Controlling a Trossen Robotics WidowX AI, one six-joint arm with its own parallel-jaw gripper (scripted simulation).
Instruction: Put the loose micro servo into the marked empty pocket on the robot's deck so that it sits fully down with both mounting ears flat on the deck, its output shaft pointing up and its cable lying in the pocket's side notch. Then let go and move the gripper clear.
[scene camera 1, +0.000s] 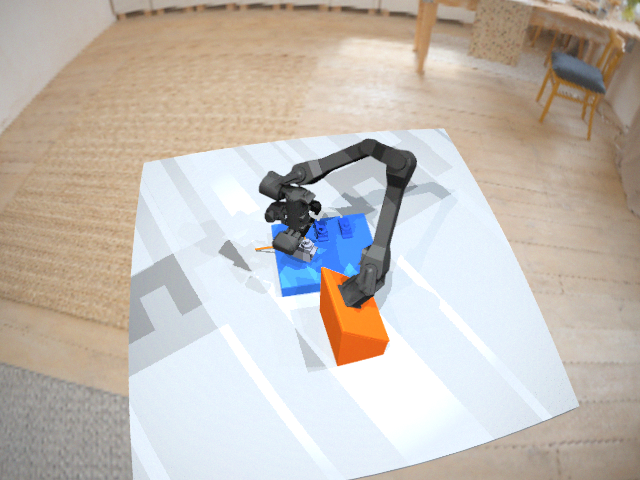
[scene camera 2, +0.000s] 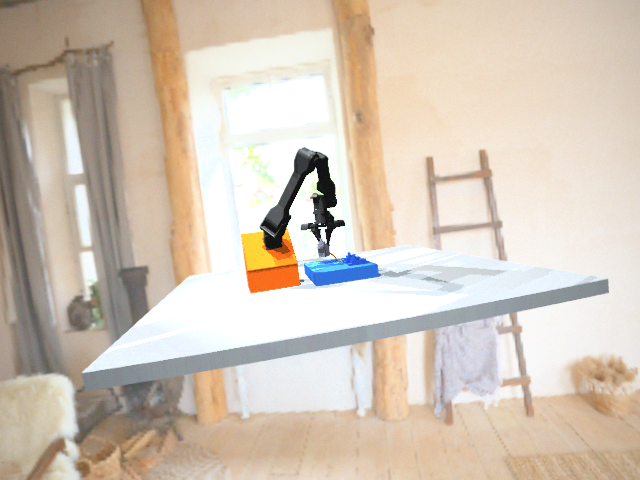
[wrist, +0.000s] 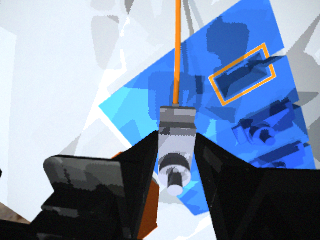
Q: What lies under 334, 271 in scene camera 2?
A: A deck.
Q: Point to my gripper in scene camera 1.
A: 298, 244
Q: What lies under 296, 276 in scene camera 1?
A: A deck.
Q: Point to a deck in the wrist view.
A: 134, 109
